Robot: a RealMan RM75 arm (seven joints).
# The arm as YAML. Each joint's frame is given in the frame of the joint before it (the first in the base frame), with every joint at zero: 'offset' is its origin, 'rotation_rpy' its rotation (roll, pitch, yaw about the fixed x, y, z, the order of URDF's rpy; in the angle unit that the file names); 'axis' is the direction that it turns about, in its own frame. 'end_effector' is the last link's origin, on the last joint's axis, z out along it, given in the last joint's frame.
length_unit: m
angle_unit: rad
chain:
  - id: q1
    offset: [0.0, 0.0, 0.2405]
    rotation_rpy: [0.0, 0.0, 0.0]
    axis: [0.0, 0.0, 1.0]
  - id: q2
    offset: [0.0, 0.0, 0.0]
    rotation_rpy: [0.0, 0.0, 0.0]
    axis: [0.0, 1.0, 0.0]
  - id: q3
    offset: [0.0, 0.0, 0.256]
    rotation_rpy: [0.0, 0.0, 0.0]
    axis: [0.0, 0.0, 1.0]
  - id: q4
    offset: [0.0, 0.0, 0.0]
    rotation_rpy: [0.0, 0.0, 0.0]
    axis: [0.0, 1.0, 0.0]
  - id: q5
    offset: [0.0, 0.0, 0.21]
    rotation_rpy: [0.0, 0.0, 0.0]
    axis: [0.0, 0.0, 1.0]
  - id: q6
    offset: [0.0, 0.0, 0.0]
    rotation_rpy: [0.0, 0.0, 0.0]
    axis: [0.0, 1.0, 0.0]
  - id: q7
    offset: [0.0, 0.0, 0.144]
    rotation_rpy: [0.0, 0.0, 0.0]
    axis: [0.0, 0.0, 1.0]
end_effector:
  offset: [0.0, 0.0, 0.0]
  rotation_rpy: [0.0, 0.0, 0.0]
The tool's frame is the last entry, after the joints.
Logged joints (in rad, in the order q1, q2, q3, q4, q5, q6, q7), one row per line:
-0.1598, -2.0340, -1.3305, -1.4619, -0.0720, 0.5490, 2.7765
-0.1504, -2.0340, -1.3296, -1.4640, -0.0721, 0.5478, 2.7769
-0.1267, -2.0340, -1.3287, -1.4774, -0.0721, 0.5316, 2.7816
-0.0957, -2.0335, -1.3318, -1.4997, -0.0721, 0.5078, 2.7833
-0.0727, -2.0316, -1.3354, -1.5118, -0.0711, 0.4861, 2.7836
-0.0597, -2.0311, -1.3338, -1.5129, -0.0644, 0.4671, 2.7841
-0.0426, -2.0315, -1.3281, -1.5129, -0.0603, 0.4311, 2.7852
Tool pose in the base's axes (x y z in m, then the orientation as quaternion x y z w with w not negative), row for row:
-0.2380, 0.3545, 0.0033, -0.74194, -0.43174, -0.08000, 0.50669
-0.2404, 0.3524, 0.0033, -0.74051, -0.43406, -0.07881, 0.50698
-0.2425, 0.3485, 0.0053, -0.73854, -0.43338, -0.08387, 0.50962
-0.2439, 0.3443, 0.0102, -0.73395, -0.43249, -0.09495, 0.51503
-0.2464, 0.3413, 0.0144, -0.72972, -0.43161, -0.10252, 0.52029
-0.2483, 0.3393, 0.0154, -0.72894, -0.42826, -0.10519, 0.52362
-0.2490, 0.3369, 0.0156, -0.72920, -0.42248, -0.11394, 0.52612
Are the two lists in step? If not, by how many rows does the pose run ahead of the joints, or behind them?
They are in step.
